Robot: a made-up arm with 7 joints.
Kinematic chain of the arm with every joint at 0, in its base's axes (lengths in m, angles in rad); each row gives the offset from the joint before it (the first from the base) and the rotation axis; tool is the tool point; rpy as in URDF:
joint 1: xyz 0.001 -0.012 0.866 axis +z
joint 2: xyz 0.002 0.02 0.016 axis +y
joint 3: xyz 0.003 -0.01 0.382 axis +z
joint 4: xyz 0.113 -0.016 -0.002 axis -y
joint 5: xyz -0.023 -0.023 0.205 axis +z
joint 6: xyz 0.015 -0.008 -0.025 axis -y
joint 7: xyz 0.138 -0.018 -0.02 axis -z
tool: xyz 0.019 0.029 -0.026 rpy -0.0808 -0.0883 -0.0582
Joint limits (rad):
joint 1: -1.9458..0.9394
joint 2: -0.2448..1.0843
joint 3: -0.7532..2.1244
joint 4: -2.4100..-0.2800
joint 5: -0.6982..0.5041
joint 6: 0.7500..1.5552
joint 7: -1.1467..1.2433
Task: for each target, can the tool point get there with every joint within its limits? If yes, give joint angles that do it. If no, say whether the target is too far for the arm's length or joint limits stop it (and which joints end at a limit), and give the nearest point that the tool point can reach.
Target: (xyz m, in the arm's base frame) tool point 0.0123 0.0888 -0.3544
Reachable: no: too far | nearest point 0.1661 0.2542 0.6040 | short by 0.985 m
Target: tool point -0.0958 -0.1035 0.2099
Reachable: no: joint limits stop it (at a limit: joint 1, joint 2, joint 4, joint 5, joint 6) | nearest point -0.1232 -0.2546 0.6174 | short by 0.436 m
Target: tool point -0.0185 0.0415 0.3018
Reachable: no: joint limits stop it (at a limit: joint 1, joint 2, joint 4, joint 6) | nearest point 0.1144 0.1993 0.6341 | short by 0.391 m
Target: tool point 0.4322 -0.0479 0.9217
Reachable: yes | joints -0.7586 0.5095 0.8425 -1.9223 0.0340 1.2649 -0.2605
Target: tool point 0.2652 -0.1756 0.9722
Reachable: yes | joints -0.6346 0.1233 0.2824 -2.2094 -0.2770 1.0674 -0.2757
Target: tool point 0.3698 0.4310 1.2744
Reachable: yes | joints 0.2827 0.4544 0.9549 -0.7262 0.2989 1.2261 0.8656
